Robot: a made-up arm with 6 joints. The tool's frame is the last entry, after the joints. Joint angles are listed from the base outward. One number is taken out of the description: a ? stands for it. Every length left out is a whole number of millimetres.
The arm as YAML. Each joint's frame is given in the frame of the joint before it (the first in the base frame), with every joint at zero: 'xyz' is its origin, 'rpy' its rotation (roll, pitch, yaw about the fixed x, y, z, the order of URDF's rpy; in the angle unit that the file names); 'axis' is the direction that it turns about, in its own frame. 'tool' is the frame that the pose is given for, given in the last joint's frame.
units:
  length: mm
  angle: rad
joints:
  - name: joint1
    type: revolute
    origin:
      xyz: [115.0, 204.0, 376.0]
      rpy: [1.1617, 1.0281, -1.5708]
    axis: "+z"
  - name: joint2
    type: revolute
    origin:
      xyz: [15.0, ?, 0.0]
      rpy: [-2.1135, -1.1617, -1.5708]
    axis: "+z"
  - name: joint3
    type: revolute
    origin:
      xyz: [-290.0, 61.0, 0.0]
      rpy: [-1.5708, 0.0, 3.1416]
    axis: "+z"
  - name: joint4
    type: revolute
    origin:
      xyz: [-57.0, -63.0, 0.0]
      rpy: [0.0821, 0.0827, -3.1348]
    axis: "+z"
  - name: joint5
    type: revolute
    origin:
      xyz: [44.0, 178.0, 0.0]
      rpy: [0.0, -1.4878, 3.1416]
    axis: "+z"
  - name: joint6
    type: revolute
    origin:
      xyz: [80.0, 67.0, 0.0]
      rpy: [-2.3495, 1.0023, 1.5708]
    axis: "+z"
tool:
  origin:
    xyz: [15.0, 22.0, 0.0]
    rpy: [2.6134, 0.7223, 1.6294]
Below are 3 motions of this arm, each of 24 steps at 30 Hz.
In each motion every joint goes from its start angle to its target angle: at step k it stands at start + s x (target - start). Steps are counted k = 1, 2, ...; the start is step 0. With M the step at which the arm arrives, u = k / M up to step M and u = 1 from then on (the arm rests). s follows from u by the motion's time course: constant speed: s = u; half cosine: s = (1 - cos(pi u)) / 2; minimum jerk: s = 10 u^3 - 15 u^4 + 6 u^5.
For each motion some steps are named. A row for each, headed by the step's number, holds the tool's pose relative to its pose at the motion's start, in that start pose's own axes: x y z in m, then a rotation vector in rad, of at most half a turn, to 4 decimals.
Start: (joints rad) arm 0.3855 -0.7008 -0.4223 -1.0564 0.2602 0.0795
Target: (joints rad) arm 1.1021 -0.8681 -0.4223 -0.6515 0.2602 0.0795
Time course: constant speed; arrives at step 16
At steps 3, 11, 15, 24:
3: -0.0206 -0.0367 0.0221 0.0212 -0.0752 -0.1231
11: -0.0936 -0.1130 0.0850 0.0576 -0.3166 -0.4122
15: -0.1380 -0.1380 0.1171 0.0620 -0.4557 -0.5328
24: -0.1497 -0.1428 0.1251 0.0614 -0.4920 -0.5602

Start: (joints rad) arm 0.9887 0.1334 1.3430 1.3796 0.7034 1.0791
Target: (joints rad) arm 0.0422 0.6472 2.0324 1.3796 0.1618 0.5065
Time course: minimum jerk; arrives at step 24
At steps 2, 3, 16, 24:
2: 0.0031 0.0008 0.0010 0.0047 -0.0025 0.0021
3: 0.0099 0.0025 0.0032 0.0148 -0.0081 0.0066
16: 0.3835 0.0324 0.3830 0.5009 -0.4976 0.5991
24: 0.4168 0.0122 0.5351 0.5217 -0.6235 0.8322

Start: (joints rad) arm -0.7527 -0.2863 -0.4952 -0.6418 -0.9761 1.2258
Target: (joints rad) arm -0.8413 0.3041 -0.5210 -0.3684 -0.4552 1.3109
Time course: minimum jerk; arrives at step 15
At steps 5, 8, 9, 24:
5: -0.0101 0.0031 0.0124 0.0171 0.0236 0.0393
8: -0.0235 0.0069 0.0339 0.0565 0.0877 0.0931
9: -0.0270 0.0081 0.0413 0.0721 0.1166 0.1069
24: -0.0333 0.0110 0.0610 0.1159 0.2089 0.1291

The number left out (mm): 416.0
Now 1 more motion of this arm.
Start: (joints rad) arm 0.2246 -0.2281 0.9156 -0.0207 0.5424 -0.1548
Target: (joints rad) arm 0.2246 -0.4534 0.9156 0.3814 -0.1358 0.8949
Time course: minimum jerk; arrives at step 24
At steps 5, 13, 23, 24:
5: -0.0004 0.0009 -0.0032 -0.0131 0.0759 -0.0526
13: -0.0208 0.0163 -0.0306 -0.1864 0.7309 -0.3169
23: -0.0577 0.0414 -0.0439 -0.4293 1.2714 -0.3042
24: -0.0577 0.0415 -0.0439 -0.4298 1.2722 -0.3040

